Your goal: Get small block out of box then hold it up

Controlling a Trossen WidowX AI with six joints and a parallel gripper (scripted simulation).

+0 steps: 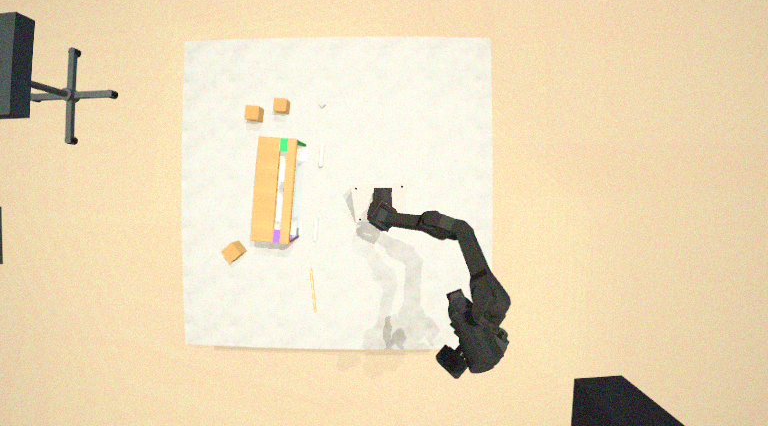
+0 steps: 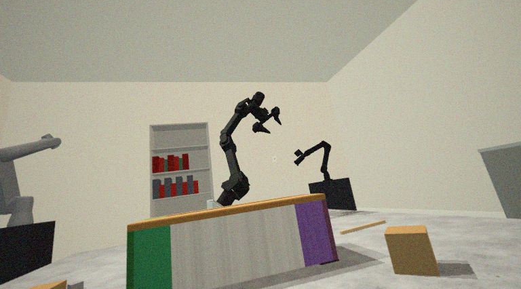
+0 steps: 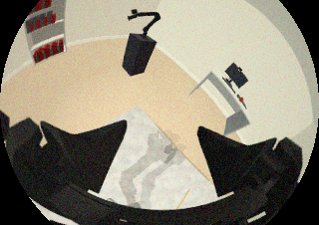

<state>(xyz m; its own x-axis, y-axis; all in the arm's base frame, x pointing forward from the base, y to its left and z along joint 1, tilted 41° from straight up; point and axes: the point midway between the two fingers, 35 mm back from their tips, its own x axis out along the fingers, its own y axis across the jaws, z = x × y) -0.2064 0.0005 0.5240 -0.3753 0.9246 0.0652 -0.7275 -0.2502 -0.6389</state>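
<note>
Right now the grey block is 600 mm ahead of my gripper tip, 400 mm to the right of it and 400 mm below it. From my gripper tip the other things lie so: orange cube 840 mm ahead, 450 mm below, 140 mm to the right; then thin wooden stick 520 mm ahead, 480 mm below, 30 mm to the left.
</note>
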